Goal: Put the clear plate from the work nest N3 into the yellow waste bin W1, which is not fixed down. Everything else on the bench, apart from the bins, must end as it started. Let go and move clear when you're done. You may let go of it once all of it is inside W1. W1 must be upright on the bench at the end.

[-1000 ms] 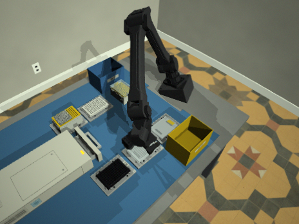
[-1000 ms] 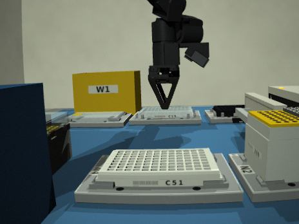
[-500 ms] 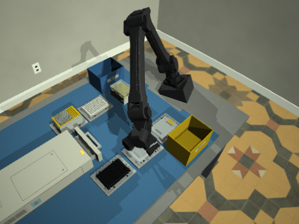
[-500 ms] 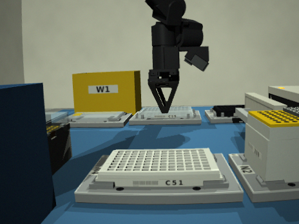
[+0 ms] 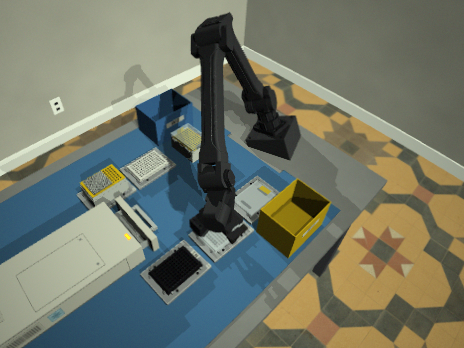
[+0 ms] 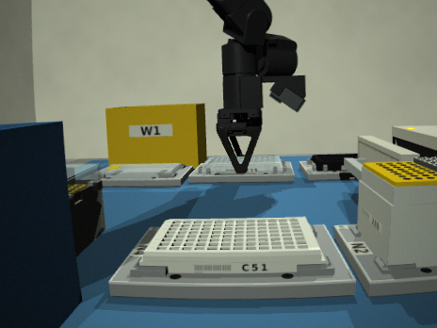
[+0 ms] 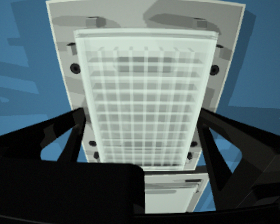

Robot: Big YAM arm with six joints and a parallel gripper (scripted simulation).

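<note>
The clear plate is right at my hand. Round my hand: black plate (18 cm ahead); nest N3 (1 cm below); flat lid (17 cm behind, 3 cm to the right).
</note>
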